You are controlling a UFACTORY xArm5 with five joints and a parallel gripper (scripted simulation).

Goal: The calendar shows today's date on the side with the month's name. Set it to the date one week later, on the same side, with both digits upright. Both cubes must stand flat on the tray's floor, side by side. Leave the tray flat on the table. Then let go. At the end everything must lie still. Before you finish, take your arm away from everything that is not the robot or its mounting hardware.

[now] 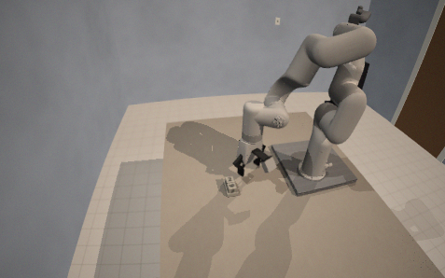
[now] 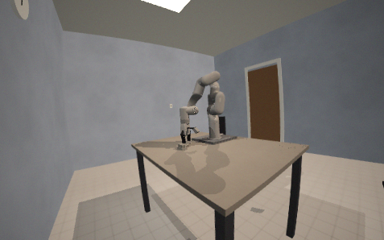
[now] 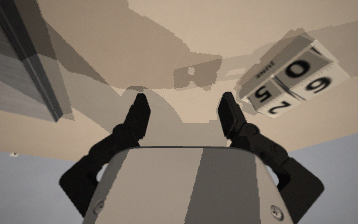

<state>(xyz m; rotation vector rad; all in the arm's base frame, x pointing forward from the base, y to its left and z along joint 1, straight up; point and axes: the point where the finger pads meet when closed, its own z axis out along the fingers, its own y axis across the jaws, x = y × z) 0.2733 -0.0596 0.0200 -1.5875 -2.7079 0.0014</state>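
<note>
Now: the calendar tray 9 cm ahead of my hand, 6 cm to the left of it and 3 cm below it.
</note>
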